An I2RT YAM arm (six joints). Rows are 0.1 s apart.
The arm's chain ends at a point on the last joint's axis. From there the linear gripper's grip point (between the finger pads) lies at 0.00 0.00 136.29 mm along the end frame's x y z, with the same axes.
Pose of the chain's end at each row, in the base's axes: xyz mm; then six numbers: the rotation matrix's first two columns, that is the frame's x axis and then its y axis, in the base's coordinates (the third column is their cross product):
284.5, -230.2, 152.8, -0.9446, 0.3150, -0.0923, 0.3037, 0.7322, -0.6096
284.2, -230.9, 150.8, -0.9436, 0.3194, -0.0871, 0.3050, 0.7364, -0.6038
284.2, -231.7, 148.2, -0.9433, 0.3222, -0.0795, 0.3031, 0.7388, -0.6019
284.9, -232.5, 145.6, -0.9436, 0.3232, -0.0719, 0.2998, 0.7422, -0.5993
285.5, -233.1, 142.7, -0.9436, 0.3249, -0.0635, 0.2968, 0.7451, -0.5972
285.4, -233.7, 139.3, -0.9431, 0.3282, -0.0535, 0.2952, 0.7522, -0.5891
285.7, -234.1, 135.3, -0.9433, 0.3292, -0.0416, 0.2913, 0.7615, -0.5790
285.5, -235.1, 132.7, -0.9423, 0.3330, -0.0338, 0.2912, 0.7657, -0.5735
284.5, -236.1, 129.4, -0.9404, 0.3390, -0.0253, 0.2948, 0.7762, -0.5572
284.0, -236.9, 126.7, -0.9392, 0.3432, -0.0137, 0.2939, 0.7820, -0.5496
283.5, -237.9, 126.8, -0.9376, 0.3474, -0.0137, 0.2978, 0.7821, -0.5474
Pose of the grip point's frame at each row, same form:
267.5, -312.5, 45.5, -0.9446, 0.3150, -0.0923, 0.3037, 0.7322, -0.6096
266.7, -312.2, 42.8, -0.9436, 0.3194, -0.0871, 0.3050, 0.7364, -0.6038
265.8, -312.4, 39.9, -0.9433, 0.3222, -0.0795, 0.3031, 0.7388, -0.6019
265.8, -312.5, 36.9, -0.9436, 0.3232, -0.0719, 0.2998, 0.7422, -0.5993
265.5, -312.5, 33.7, -0.9436, 0.3249, -0.0635, 0.2968, 0.7451, -0.5972
264.5, -311.6, 29.4, -0.9431, 0.3282, -0.0535, 0.2952, 0.7522, -0.5891
264.0, -310.2, 24.3, -0.9433, 0.3292, -0.0416, 0.2913, 0.7615, -0.5790
263.0, -310.1, 21.1, -0.9423, 0.3330, -0.0338, 0.2912, 0.7657, -0.5735
261.4, -308.5, 16.3, -0.9404, 0.3390, -0.0253, 0.2948, 0.7762, -0.5572
259.8, -307.8, 12.9, -0.9392, 0.3432, -0.0137, 0.2939, 0.7820, -0.5496
259.0, -308.4, 12.8, -0.9376, 0.3474, -0.0137, 0.2978, 0.7821, -0.5474

